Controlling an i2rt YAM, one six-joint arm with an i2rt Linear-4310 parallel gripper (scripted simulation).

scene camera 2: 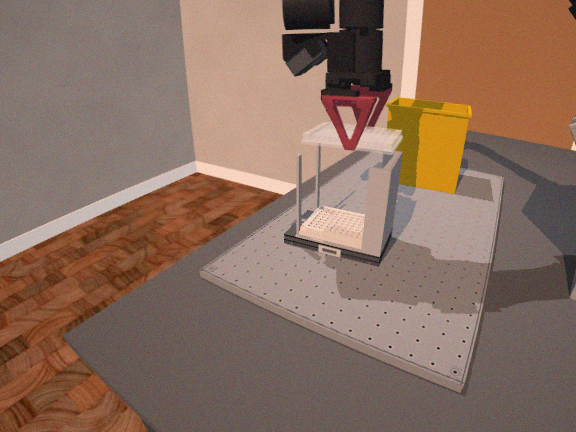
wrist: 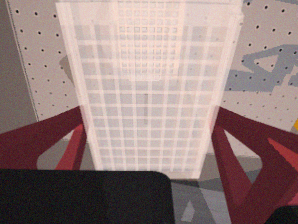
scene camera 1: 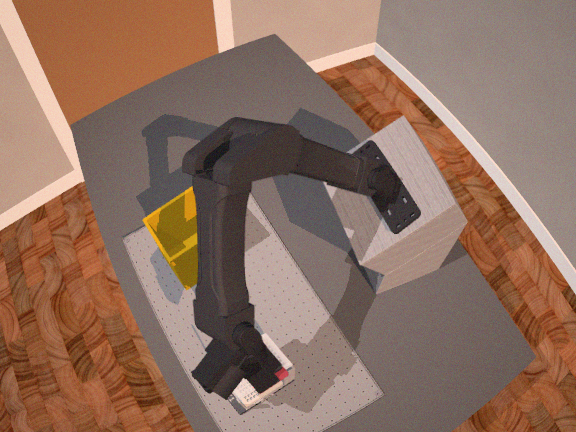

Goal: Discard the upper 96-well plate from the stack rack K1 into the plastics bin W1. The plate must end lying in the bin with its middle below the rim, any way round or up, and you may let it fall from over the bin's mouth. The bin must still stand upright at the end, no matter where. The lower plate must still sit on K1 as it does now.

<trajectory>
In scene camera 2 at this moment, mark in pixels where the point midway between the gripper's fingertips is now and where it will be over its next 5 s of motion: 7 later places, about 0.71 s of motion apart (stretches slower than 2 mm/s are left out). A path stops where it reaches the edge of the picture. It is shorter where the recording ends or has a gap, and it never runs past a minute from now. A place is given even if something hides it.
My gripper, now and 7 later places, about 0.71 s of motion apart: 358,142; 357,121; 359,109; 379,103; 394,98; 407,94; 421,92; 431,89
</trajectory>
